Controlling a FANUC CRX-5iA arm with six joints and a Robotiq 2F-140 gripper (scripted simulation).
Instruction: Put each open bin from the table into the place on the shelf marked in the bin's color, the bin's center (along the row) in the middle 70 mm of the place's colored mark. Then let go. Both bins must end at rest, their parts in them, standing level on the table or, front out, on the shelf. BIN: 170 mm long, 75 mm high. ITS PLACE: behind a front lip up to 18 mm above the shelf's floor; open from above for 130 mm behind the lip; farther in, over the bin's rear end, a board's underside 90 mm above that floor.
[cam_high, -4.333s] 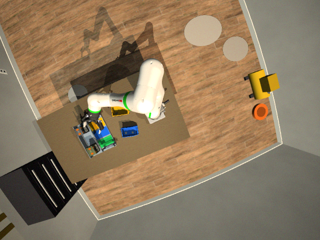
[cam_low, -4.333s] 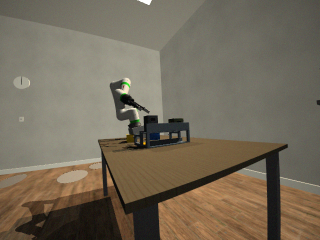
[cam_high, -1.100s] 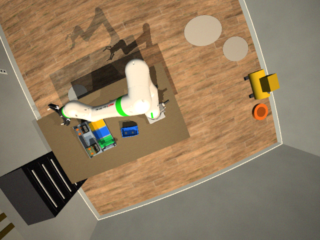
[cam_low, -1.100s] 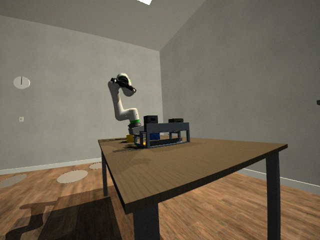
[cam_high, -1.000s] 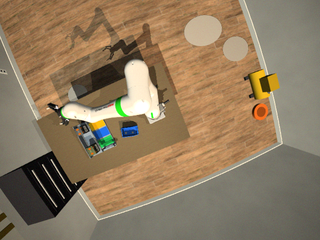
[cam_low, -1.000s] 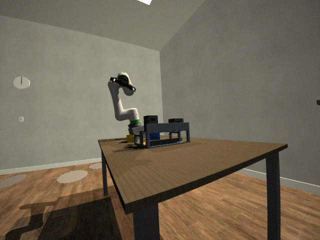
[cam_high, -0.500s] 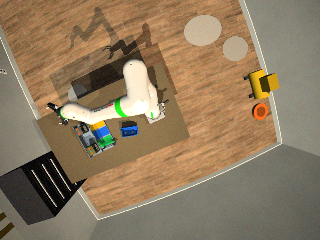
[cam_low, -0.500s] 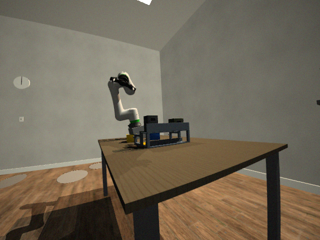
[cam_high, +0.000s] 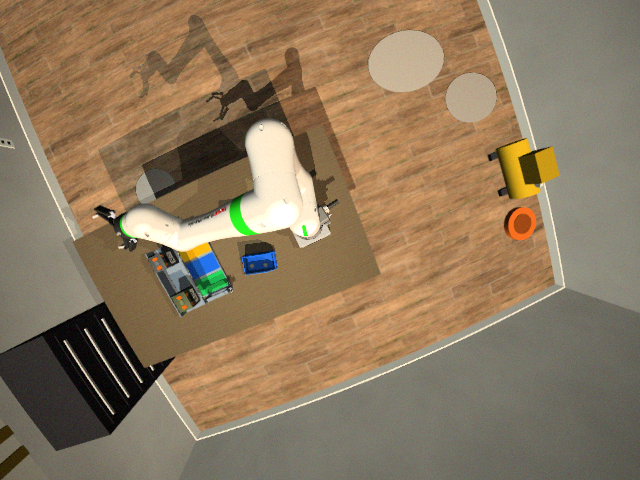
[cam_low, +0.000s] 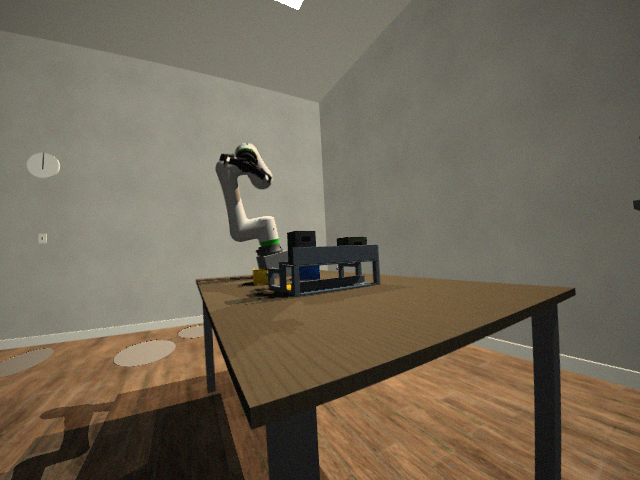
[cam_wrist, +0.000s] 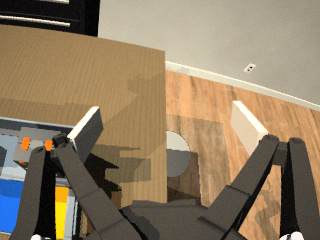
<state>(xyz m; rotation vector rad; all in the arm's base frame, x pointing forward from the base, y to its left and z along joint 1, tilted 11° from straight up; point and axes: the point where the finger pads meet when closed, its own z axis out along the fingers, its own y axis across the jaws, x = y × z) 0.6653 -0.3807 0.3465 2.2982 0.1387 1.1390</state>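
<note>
Now: the blue bin 48 cm to the left of my hand, 40 cm below it and 31 cm behind it. Also, from my hand: blue mark (43 cm below, 31 cm to the left, 1 cm behind); yellow mark (43 cm below, 20 cm to the left, 3 cm behind); dark box (41 cm to the left, 28 cm below, 10 cm ahead).
</note>
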